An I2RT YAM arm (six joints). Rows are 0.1 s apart.
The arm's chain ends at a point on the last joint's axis. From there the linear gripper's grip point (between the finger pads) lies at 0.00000 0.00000 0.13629 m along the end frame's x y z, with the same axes.
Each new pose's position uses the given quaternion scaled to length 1; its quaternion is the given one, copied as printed.
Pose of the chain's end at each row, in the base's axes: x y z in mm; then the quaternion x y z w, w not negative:
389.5, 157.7, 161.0, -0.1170, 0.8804, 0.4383, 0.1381
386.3, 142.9, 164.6, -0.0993, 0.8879, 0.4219, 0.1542
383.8, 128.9, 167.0, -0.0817, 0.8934, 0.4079, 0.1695
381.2, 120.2, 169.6, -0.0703, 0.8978, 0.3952, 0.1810
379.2, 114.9, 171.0, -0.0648, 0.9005, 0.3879, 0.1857
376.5, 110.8, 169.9, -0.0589, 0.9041, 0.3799, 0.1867
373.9, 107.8, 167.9, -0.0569, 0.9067, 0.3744, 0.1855
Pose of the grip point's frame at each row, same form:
408.7, 267.3, 82.3, -0.1170, 0.8804, 0.4383, 0.1381
412.2, 249.2, 83.3, -0.0993, 0.8879, 0.4219, 0.1542
416.0, 232.0, 83.9, -0.0817, 0.8934, 0.4079, 0.1695
417.9, 220.4, 84.8, -0.0703, 0.8978, 0.3952, 0.1810
417.9, 213.4, 85.1, -0.0648, 0.9005, 0.3879, 0.1857
416.4, 207.4, 82.4, -0.0589, 0.9041, 0.3799, 0.1867
413.9, 203.2, 79.2, -0.0569, 0.9067, 0.3744, 0.1855

